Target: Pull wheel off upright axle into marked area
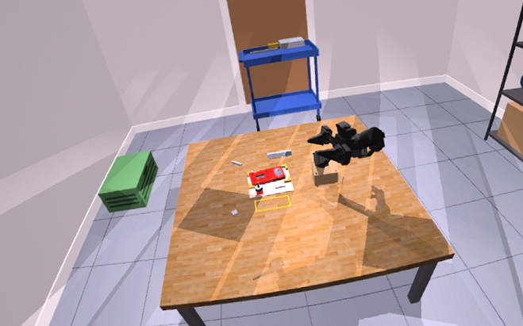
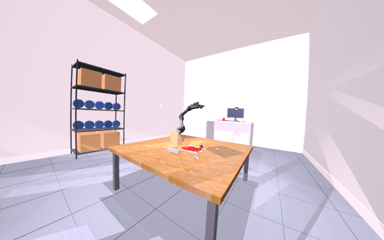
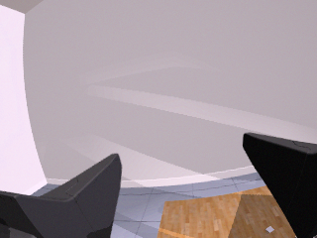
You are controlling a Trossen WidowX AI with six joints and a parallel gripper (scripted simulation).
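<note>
Right now my gripper tip is 220 mm short of the dark wheel, 430 mm to the left of it and 510 mm above it.
</note>
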